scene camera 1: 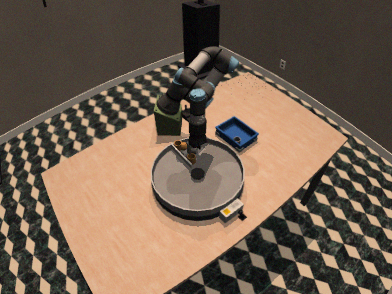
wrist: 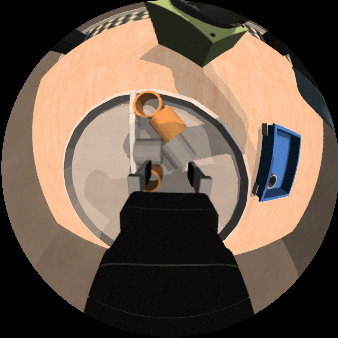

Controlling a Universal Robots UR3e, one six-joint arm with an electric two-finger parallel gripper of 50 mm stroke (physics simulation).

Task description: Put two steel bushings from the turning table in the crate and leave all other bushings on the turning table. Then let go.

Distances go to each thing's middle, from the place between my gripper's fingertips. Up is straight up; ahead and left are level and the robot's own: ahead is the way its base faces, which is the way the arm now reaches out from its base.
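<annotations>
So you can picture it, the blue crate [scene camera 1: 233,127] is 290 mm to the left of my hand, 60 mm below it, and 20 mm behind it as well.
</annotations>
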